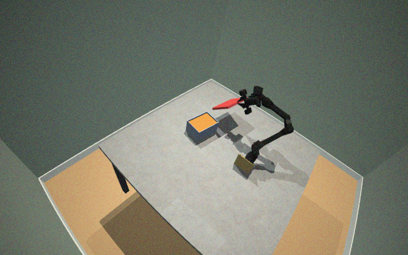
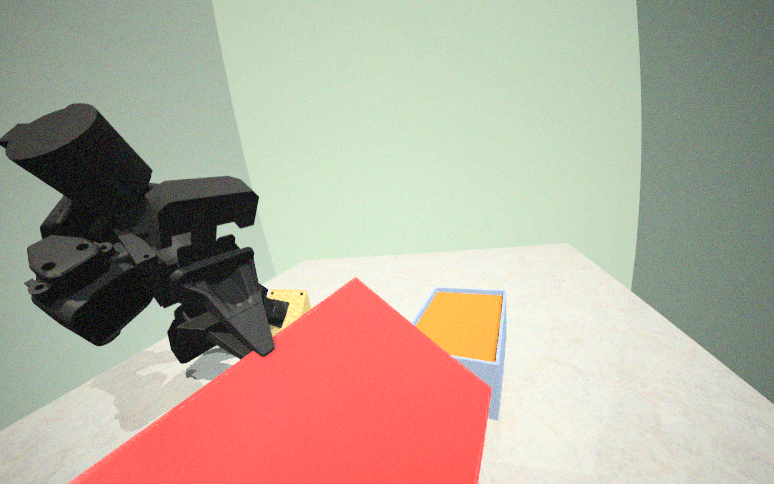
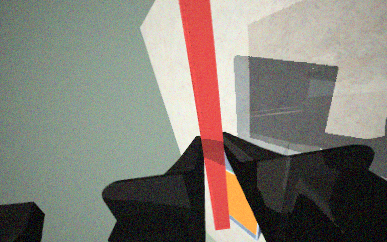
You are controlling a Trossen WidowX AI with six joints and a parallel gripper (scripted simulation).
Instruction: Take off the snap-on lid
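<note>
My gripper tip is 60 mm short of the lid and 50 mm above it. The rest, counted from my gripper tip: pale blue storage box: 270 mm to the left, 170 mm below, 90 mm ahead.
</note>
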